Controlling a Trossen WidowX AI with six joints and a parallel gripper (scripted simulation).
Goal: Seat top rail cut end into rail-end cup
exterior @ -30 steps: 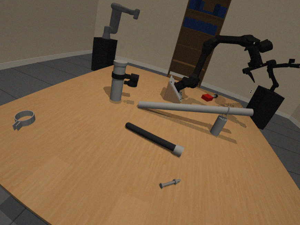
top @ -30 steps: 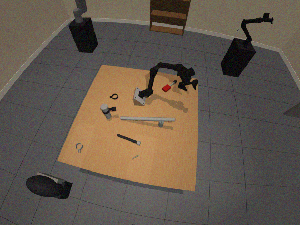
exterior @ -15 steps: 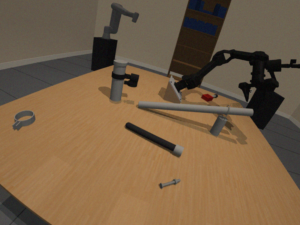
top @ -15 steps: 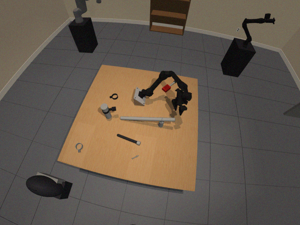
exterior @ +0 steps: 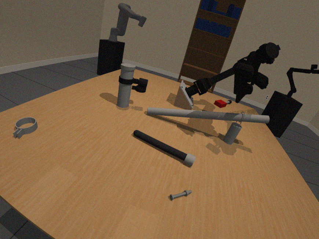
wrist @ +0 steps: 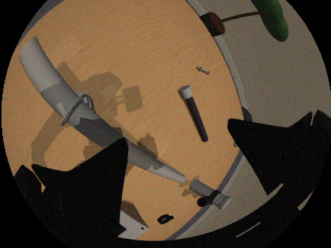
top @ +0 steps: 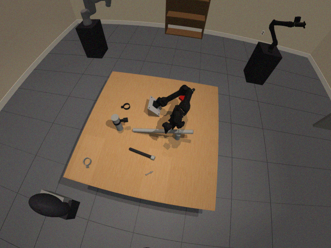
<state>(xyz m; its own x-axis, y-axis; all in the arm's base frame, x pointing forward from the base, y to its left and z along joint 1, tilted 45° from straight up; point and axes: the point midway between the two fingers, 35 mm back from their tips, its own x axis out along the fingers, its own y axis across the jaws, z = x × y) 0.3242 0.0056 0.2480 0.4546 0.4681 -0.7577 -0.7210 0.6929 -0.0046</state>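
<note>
The black rail-end cup lies 9 cm behind my gripper tip, 41 cm to the right of it and 9 cm below it. Also, from my gripper tip: short grey post: 5 cm behind, 8 cm to the left, 12 cm below; bolt: 31 cm ahead, 12 cm to the right, 21 cm below; red-headed tool: 59 cm behind, 15 cm to the left, 21 cm below.
</note>
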